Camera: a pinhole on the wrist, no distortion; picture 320 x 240 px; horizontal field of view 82.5 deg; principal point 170.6 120.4 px. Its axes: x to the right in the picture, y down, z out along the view. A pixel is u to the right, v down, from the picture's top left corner.
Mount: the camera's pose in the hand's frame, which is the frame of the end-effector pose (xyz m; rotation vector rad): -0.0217 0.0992 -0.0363 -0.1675 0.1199 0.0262
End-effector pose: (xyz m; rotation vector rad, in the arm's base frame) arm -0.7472 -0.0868 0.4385 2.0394 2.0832 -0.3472
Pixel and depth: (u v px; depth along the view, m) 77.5 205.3 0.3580
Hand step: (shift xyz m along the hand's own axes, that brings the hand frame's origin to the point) -0.1672 0.3206 0.3088
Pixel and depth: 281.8 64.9 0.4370
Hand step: 0.2985 0.0458 0.3811
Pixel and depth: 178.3 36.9 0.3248
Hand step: 0.0352 0.0074 0.3045
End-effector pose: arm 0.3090 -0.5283 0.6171 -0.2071 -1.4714 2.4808
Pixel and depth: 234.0 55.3 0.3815
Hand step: 0.1594 0.0312 0.3435
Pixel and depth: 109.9 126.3 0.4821
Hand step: -0.1251 0.1929 0.4525
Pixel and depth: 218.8 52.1 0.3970
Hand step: 0.1341 0.0210 0.3641
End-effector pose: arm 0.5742 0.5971 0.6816 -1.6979 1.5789 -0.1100
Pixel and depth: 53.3 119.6 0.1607
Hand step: -0.1054 0.1238 0.1336
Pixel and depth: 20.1 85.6 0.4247
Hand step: -0.3169 0.0850 0.4352
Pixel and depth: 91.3 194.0 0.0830
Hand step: -0.0490 0.1456 0.0438
